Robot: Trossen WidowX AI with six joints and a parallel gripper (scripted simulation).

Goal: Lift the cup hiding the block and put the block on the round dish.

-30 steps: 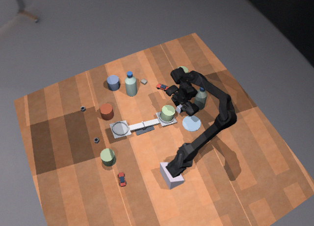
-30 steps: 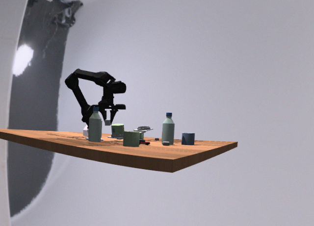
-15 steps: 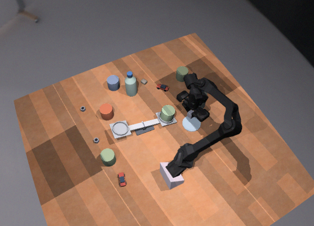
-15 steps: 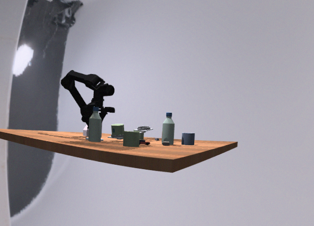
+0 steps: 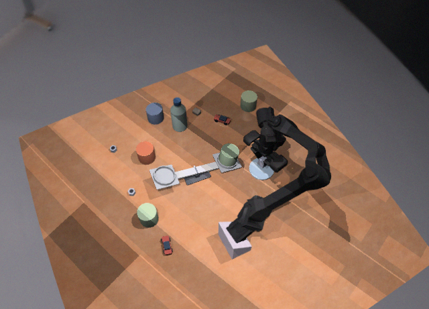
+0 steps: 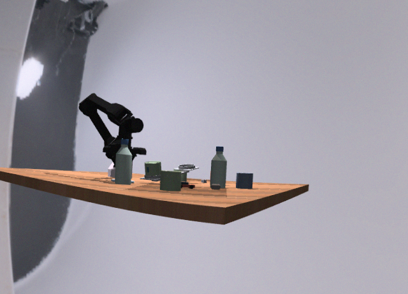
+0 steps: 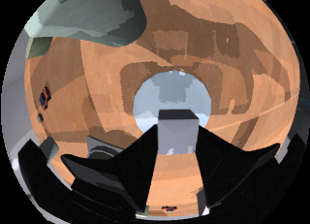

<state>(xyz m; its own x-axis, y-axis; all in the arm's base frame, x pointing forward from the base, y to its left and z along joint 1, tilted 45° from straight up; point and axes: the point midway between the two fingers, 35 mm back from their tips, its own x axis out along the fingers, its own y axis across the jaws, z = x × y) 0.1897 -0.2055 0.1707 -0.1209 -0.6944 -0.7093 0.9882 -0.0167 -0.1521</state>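
Now: gripper tip right at the grey block. Also, from my gripper tip: orange-brown cylinder (340 mm to the left, 310 mm ahead, 10 mm below); then pale blue round dish (40 mm below); then blue cylinder (480 mm ahead, 220 mm to the left, 10 mm below).
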